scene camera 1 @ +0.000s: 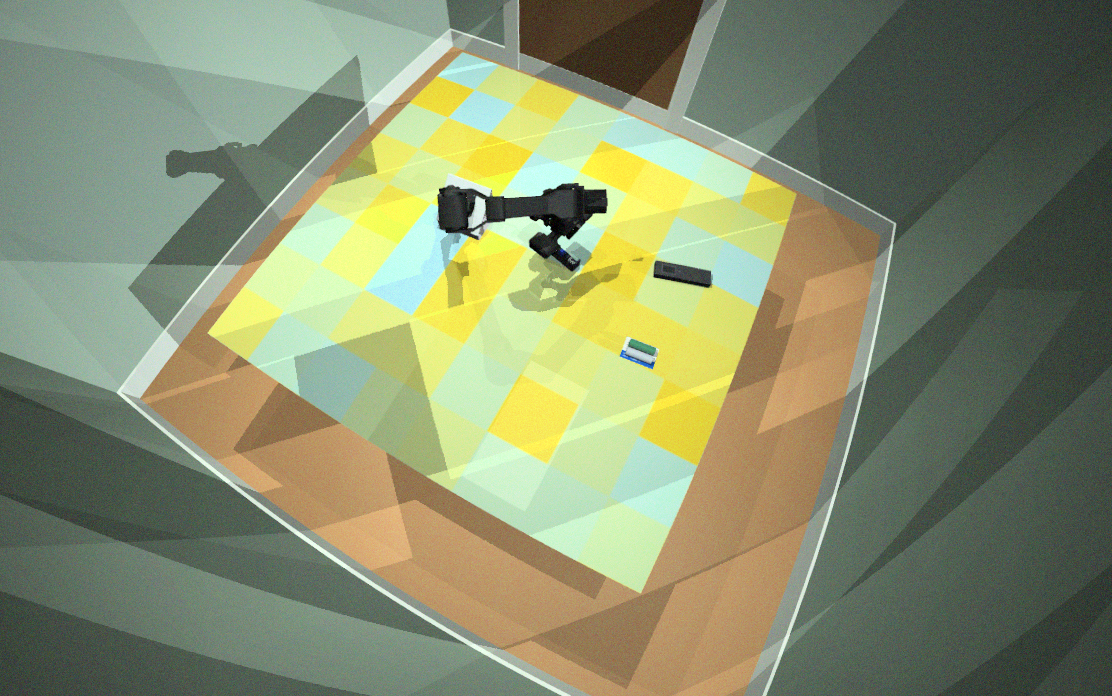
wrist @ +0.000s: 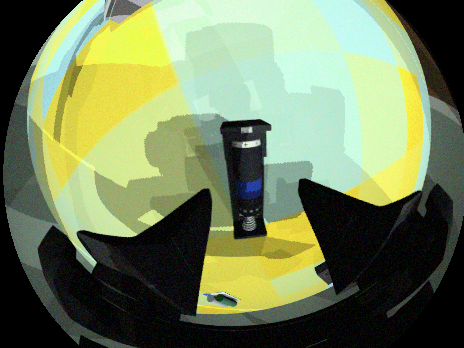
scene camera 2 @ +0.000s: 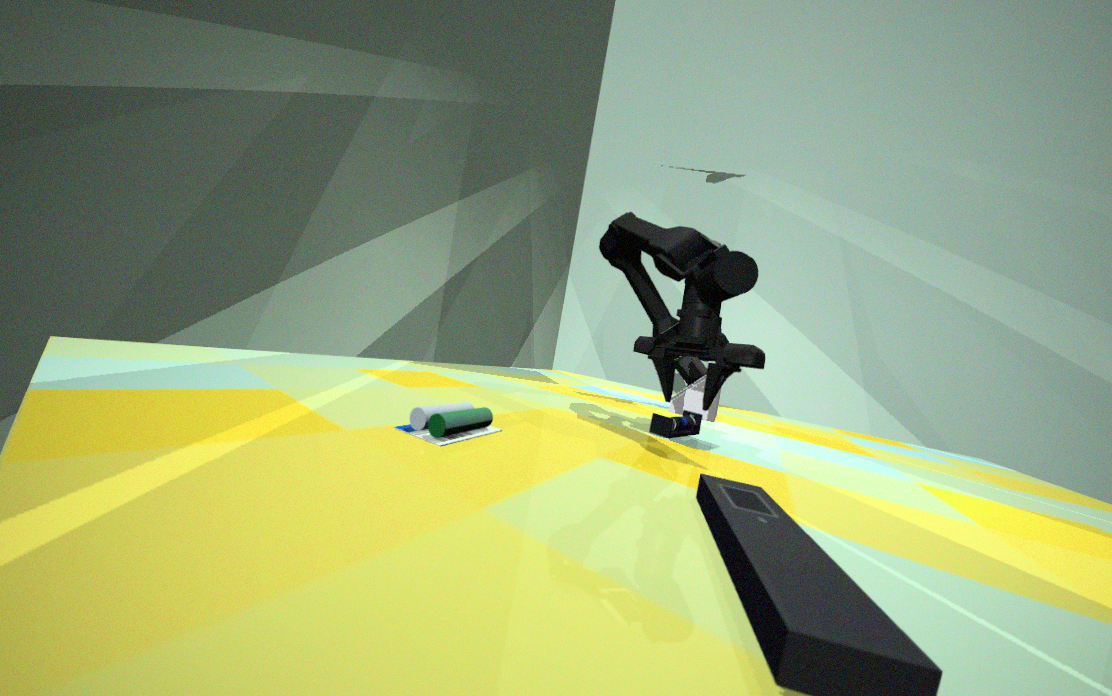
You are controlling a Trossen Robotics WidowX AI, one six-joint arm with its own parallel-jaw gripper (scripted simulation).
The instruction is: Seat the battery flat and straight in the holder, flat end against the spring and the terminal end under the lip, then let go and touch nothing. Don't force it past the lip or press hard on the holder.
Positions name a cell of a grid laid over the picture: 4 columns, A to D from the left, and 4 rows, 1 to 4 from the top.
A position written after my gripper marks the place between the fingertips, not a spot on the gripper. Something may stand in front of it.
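Labels:
My gripper is there in scene camera 1 (C2), and the wrist view (C3) has it too, as does scene camera 2 (C3).

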